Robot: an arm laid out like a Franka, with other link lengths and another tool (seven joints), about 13 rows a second.
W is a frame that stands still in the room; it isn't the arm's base.
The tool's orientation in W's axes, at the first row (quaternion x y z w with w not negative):
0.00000 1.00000 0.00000 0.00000
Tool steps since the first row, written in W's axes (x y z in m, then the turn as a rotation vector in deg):
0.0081 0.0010 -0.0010 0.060 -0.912 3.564
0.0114 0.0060 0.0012 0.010 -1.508 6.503
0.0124 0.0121 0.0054 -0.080 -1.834 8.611
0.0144 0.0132 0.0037 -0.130 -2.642 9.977
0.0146 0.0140 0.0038 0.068 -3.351 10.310
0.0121 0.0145 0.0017 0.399 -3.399 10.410
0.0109 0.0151 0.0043 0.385 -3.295 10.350
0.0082 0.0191 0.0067 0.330 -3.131 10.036
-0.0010 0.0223 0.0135 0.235 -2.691 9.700
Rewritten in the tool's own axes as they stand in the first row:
-0.0081 0.0010 0.0010 -0.060 -0.912 -3.564
-0.0114 0.0060 -0.0012 -0.010 -1.508 -6.503
-0.0124 0.0121 -0.0054 0.080 -1.834 -8.611
-0.0144 0.0132 -0.0037 0.130 -2.642 -9.977
-0.0146 0.0140 -0.0038 -0.068 -3.351 -10.310
-0.0121 0.0145 -0.0017 -0.399 -3.399 -10.410
-0.0109 0.0151 -0.0043 -0.385 -3.295 -10.350
-0.0082 0.0191 -0.0067 -0.330 -3.131 -10.036
0.0010 0.0223 -0.0135 -0.235 -2.691 -9.700

